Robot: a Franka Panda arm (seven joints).
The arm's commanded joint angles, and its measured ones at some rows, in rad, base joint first. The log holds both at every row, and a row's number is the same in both.
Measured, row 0: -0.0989 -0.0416 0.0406 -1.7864 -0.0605 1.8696 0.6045
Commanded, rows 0 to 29: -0.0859 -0.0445 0.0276 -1.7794 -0.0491 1.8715 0.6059; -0.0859 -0.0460 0.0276 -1.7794 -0.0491 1.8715 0.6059; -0.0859 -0.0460 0.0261 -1.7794 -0.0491 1.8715 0.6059; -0.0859 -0.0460 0.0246 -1.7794 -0.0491 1.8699 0.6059; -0.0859 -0.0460 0.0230 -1.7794 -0.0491 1.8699 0.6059; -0.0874 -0.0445 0.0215 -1.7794 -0.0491 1.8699 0.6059; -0.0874 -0.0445 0.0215 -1.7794 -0.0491 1.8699 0.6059; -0.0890 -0.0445 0.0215 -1.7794 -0.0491 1.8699 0.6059; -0.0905 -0.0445 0.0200 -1.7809 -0.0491 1.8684 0.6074; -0.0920 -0.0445 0.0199 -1.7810 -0.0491 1.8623 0.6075; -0.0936 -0.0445 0.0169 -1.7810 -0.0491 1.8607 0.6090; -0.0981 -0.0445 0.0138 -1.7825 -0.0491 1.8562 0.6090; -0.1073 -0.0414 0.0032 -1.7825 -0.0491 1.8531 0.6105; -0.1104 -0.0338 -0.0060 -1.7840 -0.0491 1.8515 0.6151; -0.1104 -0.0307 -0.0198 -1.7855 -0.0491 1.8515 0.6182; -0.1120 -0.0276 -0.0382 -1.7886 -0.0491 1.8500 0.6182; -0.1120 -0.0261 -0.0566 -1.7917 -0.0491 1.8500 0.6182; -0.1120 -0.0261 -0.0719 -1.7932 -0.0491 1.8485 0.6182; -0.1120 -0.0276 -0.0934 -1.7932 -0.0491 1.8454 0.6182; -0.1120 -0.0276 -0.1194 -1.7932 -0.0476 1.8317 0.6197; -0.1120 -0.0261 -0.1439 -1.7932 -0.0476 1.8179 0.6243; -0.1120 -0.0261 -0.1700 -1.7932 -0.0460 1.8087 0.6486; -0.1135 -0.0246 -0.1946 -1.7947 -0.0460 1.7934 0.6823; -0.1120 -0.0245 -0.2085 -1.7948 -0.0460 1.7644 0.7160; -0.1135 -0.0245 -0.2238 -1.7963 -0.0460 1.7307 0.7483; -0.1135 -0.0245 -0.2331 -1.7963 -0.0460 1.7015 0.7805; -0.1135 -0.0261 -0.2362 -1.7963 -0.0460 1.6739 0.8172; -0.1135 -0.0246 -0.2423 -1.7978 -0.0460 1.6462 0.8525; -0.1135 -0.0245 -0.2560 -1.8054 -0.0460 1.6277 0.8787; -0.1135 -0.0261 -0.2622 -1.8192 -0.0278 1.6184 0.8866
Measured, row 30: -0.1158 -0.0186 -0.2449 -1.7964 -0.0591 1.6696 0.8143
